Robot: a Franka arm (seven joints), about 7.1 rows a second.
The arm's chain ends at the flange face. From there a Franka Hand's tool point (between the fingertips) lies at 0.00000 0.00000 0.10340 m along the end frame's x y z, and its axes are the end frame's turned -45 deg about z.
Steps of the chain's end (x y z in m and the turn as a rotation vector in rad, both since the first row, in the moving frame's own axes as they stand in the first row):
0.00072 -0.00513 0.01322 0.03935 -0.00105 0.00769
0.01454 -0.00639 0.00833 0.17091 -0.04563 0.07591
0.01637 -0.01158 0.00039 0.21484 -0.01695 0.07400
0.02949 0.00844 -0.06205 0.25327 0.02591 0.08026
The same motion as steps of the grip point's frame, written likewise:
0.00695 -0.00606 0.01314 0.02857 0.02708 0.00769
0.02450 -0.00963 0.00672 0.15312 0.08859 0.07591
0.03473 -0.01288 -0.00200 0.16390 0.13993 0.07400
0.03572 0.01121 -0.06538 0.16077 0.19741 0.08026

